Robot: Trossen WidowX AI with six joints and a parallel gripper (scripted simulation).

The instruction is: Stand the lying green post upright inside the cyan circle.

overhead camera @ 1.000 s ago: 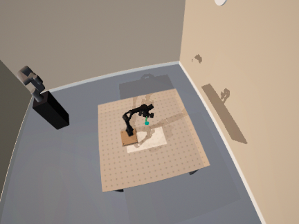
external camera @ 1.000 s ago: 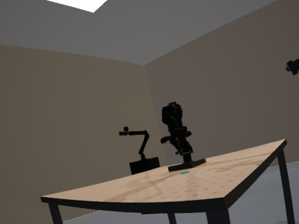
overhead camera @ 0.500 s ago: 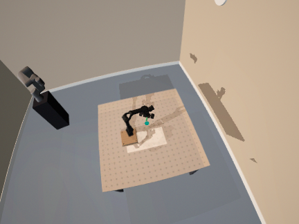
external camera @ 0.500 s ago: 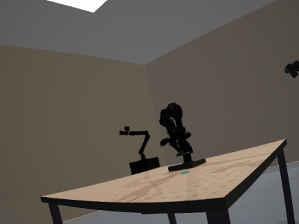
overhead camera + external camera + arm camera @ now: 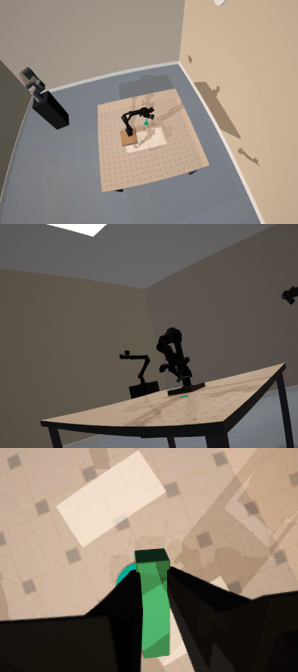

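Now: the cyan circle 30 mm behind my gripper tip, 20 mm to the right of it and 120 mm below it. Round my gripper tip: green post 10 mm behind, 10 mm to the right, 10 mm below.
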